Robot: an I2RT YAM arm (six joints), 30 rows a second.
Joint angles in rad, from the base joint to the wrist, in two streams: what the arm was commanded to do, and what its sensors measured. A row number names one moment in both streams.
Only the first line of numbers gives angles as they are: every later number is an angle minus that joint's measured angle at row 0.
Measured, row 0:
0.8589, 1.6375, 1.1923, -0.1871, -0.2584, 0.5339
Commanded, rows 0 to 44:
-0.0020, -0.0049, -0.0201, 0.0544, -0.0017, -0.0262
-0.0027, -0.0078, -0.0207, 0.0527, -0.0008, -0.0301
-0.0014, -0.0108, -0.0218, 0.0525, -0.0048, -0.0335
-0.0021, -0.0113, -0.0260, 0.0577, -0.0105, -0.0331
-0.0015, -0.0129, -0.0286, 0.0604, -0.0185, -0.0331
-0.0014, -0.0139, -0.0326, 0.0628, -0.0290, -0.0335
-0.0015, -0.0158, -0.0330, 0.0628, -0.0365, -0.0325
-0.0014, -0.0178, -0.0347, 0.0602, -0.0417, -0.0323
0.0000, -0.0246, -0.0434, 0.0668, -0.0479, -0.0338
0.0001, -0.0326, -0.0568, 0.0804, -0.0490, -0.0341
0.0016, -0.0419, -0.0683, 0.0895, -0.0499, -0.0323
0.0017, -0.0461, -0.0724, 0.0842, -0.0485, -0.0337
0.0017, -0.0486, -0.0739, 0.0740, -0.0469, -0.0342
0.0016, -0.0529, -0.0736, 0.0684, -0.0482, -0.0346
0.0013, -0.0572, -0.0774, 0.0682, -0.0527, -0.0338
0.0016, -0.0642, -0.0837, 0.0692, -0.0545, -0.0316
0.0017, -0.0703, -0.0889, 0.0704, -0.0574, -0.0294
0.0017, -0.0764, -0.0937, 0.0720, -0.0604, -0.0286
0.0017, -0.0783, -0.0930, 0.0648, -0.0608, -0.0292
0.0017, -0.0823, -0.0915, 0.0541, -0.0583, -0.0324
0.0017, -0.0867, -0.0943, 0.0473, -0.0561, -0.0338
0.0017, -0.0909, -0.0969, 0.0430, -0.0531, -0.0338
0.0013, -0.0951, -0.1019, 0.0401, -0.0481, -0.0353
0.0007, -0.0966, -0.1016, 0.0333, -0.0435, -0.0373
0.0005, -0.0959, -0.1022, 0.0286, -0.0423, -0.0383
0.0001, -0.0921, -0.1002, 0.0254, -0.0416, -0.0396
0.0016, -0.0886, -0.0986, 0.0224, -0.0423, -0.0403
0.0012, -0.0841, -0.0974, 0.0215, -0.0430, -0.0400
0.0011, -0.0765, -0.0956, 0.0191, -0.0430, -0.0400
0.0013, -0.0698, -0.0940, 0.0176, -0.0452, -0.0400
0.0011, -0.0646, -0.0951, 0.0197, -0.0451, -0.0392
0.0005, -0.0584, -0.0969, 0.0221, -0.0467, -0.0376
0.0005, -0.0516, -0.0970, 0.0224, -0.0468, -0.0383
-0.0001, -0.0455, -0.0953, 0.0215, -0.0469, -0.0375
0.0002, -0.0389, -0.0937, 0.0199, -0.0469, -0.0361
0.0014, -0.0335, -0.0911, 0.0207, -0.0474, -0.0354
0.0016, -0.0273, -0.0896, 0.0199, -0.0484, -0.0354
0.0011, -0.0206, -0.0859, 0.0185, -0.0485, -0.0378
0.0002, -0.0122, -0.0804, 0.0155, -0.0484, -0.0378
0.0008, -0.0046, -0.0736, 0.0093, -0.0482, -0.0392
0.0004, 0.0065, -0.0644, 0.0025, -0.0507, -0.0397
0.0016, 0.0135, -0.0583, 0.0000, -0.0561, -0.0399
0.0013, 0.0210, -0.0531, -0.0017, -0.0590, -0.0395
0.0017, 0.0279, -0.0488, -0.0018, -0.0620, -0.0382
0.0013, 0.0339, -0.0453, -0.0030, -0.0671, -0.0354
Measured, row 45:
0.0000, 0.0137, -0.0793, -0.0157, -0.0531, -0.0218
